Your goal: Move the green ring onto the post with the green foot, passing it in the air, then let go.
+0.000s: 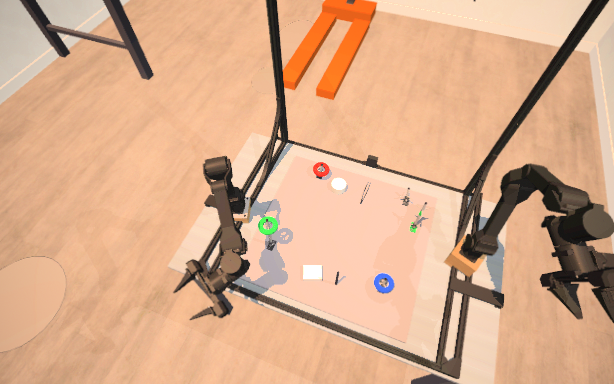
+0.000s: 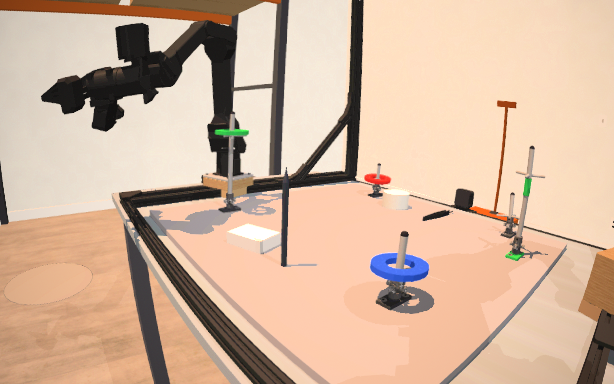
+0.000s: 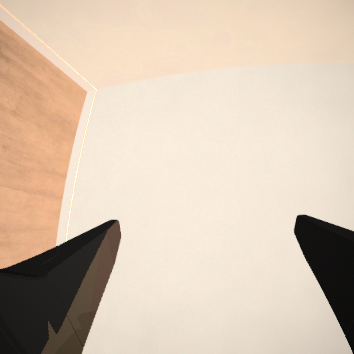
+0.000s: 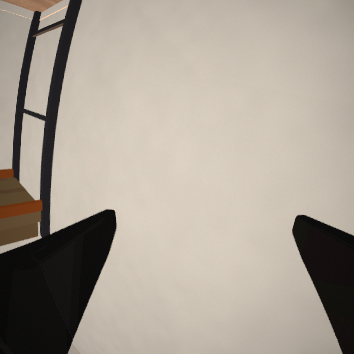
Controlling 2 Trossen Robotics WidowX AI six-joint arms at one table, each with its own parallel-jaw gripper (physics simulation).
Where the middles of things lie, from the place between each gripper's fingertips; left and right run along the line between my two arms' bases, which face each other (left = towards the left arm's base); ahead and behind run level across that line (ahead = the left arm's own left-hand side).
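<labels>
My right hand's a long way past the white block (image 2: 250,237), well to the right of it and well above it. There's a blue ring (image 2: 419,270) too, and that's far behind my right hand, far to the left of it and a good way below it.
As for my left hand, it's a good bit past the blue ring, a long way to the left of it and far above it. The white block, measured from that left hand, is some way behind, well to the right and well below.
</labels>
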